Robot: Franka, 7 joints.
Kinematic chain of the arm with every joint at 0, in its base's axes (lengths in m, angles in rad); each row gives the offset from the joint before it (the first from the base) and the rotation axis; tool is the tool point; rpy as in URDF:
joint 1: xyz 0 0 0.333 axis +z
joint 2: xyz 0 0 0 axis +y
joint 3: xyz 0 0 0.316 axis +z
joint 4: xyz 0.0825 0 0 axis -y
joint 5: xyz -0.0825 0 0.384 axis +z
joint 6: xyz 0 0 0 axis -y
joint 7: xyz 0.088 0 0 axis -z
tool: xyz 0 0 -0.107 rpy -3.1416 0 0
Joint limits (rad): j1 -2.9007..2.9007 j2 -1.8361..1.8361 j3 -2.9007..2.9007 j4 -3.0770..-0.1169 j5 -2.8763..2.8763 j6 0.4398..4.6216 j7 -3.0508..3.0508
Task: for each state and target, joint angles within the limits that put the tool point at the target. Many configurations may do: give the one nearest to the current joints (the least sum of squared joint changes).
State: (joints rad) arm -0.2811 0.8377 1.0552 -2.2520 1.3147 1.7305 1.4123
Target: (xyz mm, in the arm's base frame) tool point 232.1 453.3 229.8
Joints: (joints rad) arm -0.1509 0.9025 1.0489 -2.2313 1.3264 1.7787 1.4123
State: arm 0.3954 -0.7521 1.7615 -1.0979 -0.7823 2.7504 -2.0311
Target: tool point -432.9 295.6 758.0
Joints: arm 0.8507 -0.9801 1.0321 -1.7672 -0.7771 2.3935 -2.0311
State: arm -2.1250 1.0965 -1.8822 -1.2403 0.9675 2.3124 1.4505
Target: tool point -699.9 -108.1 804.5
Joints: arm -2.5258 1.0512 -1.8420 -0.6514 0.9401 2.5116 1.4505
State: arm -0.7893 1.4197 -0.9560 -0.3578 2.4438 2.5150 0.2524
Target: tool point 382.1 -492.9 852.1
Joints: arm -0.6819 0.8555 -1.0544 -0.1169 2.3966 3.2099 0.2524
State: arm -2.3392 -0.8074 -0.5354 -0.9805 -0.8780 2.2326 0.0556
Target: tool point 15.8 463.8 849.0
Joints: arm -2.6635 -1.2415 -0.6747 -1.4928 -0.8010 1.8449 0.0556
